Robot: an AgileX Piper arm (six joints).
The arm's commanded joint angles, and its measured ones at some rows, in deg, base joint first. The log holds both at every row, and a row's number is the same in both.
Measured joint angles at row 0:
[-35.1 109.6 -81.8 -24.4 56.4 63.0]
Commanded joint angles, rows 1 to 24:
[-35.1 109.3 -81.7 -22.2 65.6 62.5]
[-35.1 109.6 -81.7 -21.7 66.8 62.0]
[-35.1 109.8 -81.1 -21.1 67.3 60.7]
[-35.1 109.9 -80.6 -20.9 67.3 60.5]
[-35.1 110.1 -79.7 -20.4 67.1 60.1]
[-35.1 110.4 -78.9 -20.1 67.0 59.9]
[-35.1 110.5 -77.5 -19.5 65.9 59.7]
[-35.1 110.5 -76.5 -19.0 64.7 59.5]
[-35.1 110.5 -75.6 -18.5 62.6 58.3]
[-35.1 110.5 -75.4 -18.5 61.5 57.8]
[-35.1 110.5 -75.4 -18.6 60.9 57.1]
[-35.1 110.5 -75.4 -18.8 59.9 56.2]
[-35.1 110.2 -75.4 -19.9 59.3 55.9]
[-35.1 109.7 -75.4 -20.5 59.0 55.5]
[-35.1 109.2 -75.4 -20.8 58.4 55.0]
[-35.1 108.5 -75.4 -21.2 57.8 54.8]
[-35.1 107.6 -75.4 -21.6 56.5 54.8]
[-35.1 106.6 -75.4 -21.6 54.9 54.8]
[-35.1 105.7 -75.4 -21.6 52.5 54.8]
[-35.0 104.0 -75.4 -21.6 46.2 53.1]
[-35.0 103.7 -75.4 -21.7 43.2 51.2]
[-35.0 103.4 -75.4 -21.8 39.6 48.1]
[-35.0 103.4 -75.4 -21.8 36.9 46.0]
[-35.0 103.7 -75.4 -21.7 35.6 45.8]
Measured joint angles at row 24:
[-35.1 104.4 -75.8 -20.7 43.9 51.6]
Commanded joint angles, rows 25 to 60:
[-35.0 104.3 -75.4 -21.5 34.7 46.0]
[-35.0 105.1 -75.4 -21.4 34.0 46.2]
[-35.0 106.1 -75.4 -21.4 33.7 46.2]
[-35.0 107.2 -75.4 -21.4 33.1 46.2]
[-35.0 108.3 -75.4 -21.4 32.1 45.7]
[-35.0 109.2 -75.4 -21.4 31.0 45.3]
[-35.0 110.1 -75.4 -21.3 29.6 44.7]
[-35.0 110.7 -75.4 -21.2 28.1 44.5]
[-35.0 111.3 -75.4 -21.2 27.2 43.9]
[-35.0 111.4 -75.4 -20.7 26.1 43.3]
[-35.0 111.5 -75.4 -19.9 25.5 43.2]
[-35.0 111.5 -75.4 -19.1 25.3 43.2]
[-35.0 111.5 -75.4 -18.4 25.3 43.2]
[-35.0 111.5 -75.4 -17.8 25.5 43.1]
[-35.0 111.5 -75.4 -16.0 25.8 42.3]
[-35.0 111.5 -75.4 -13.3 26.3 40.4]
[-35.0 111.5 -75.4 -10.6 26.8 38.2]
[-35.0 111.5 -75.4 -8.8 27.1 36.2]
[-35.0 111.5 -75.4 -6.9 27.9 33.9]
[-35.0 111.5 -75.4 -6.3 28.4 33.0]
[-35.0 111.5 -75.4 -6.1 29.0 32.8]
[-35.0 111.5 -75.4 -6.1 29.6 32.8]
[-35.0 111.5 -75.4 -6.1 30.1 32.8]
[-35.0 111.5 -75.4 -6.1 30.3 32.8]
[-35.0 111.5 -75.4 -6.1 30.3 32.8]
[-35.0 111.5 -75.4 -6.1 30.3 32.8]
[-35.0 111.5 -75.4 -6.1 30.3 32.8]
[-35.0 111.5 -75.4 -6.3 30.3 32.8]
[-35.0 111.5 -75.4 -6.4 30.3 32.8]
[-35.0 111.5 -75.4 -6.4 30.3 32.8]
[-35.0 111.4 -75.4 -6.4 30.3 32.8]
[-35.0 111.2 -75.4 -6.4 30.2 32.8]
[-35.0 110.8 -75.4 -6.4 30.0 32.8]
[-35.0 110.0 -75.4 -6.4 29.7 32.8]
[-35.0 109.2 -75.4 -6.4 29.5 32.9]
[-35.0 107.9 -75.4 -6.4 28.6 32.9]
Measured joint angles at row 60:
[-35.1 111.4 -75.7 -6.2 29.0 33.3]
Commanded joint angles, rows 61 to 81:
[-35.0 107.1 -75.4 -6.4 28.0 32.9]
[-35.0 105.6 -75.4 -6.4 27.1 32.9]
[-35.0 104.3 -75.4 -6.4 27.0 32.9]
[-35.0 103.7 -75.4 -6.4 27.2 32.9]
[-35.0 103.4 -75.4 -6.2 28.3 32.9]
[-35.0 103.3 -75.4 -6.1 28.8 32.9]
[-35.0 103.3 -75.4 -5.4 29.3 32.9]
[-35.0 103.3 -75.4 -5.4 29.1 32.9]
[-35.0 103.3 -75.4 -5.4 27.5 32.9]
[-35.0 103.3 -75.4 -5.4 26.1 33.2]
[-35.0 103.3 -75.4 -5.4 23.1 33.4]
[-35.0 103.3 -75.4 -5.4 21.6 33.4]
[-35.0 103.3 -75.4 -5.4 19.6 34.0]
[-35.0 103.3 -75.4 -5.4 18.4 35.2]
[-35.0 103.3 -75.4 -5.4 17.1 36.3]
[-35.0 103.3 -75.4 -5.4 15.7 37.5]
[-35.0 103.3 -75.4 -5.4 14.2 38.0]
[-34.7 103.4 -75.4 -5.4 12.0 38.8]
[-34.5 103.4 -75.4 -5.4 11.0 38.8]
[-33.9 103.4 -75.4 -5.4 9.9 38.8]
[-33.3 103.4 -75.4 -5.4 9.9 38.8]
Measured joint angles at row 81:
[-34.8 103.9 -75.7 -5.0 11.8 38.2]
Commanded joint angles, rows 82 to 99:
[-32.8 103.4 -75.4 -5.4 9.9 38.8]
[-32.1 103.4 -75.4 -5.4 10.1 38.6]
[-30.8 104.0 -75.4 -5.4 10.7 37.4]
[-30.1 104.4 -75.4 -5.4 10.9 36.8]
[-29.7 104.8 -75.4 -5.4 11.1 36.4]
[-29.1 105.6 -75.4 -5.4 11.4 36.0]
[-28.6 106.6 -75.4 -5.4 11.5 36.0]
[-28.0 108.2 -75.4 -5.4 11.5 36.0]
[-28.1 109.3 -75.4 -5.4 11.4 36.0]
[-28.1 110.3 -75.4 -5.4 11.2 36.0]
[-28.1 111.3 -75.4 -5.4 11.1 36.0]
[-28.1 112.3 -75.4 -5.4 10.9 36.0]
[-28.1 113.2 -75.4 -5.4 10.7 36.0]
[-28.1 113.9 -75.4 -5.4 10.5 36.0]
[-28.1 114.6 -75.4 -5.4 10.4 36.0]
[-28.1 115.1 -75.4 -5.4 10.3 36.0]
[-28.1 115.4 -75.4 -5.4 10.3 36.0]
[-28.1 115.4 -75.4 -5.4 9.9 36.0]
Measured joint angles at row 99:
[-28.1 114.5 -75.7 -5.0 10.2 36.5]
